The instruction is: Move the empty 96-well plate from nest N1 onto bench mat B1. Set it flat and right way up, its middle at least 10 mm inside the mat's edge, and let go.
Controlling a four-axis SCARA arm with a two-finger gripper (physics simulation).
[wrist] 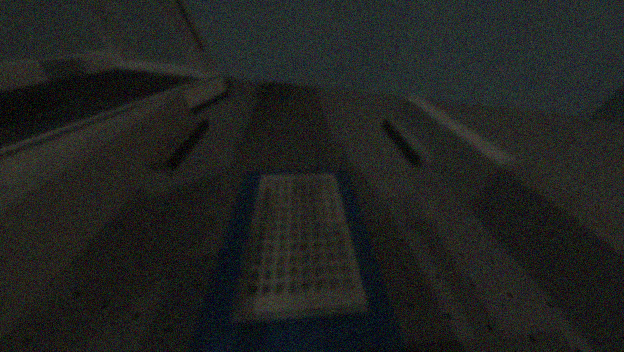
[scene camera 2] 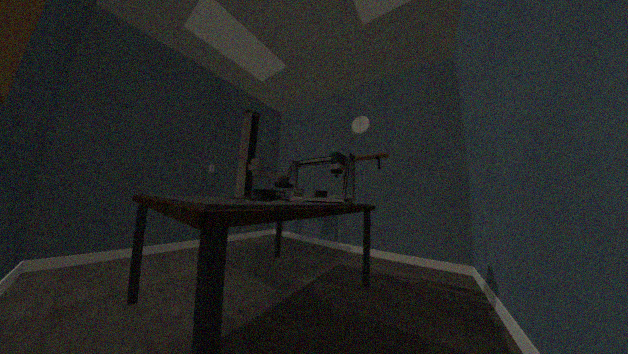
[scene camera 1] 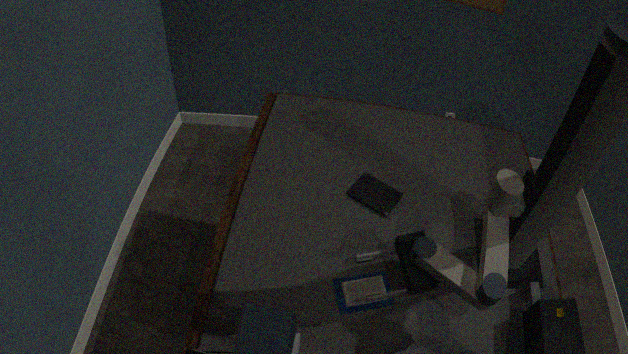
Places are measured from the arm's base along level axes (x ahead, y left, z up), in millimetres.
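Where they show: gripper, between the fingertips: (wrist: 298, 110) (scene camera 2: 301, 189) (scene camera 1: 361, 278).
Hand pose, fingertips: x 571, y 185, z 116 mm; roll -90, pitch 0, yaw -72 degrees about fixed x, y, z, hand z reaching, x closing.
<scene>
After its pixels a point has its place.
The pale 96-well plate (scene camera 1: 364, 290) @(x 549, y 180, z 28 mm) (wrist: 300, 235) @(x 536, y 174, z 29 mm) lies flat, wells up, in the blue nest N1 (scene camera 1: 352, 309) @(x 576, y 244, z 15 mm) (wrist: 300, 336) @(x 478, y 157, z 15 mm). My gripper (scene camera 1: 362, 277) @(x 571, y 185, z 116 mm) (wrist: 298, 110) @(x 571, y 185, z 116 mm) is open and empty, its two fingers wide apart. It is raised above the level of the plate; in the wrist view the fingers show beyond the plate's far end, one to each side. A dark flat rectangle (scene camera 1: 375, 194) @(x 545, y -199, z 25 mm), which looks like bench mat B1, lies on the table beyond the nest in scene camera 1. The plate and mat are too small and dark to make out in scene camera 2.
The arm's tall column (scene camera 1: 565, 125) @(x 77, y -13, z 605 mm) (scene camera 2: 247, 155) @(x 65, y -37, z 426 mm) stands at the table's right side in scene camera 1. A dark box (scene camera 1: 555, 327) @(x -91, y 352, z 128 mm) with a yellow label is near it. A blue block (scene camera 1: 267, 327) @(x 734, y 504, z 501 mm) is at the lower left. A gantry frame (scene camera 2: 317, 160) @(x 432, y 626, z 487 mm) stands on the table (scene camera 2: 200, 205) @(x 973, y -725, z 9 mm).
</scene>
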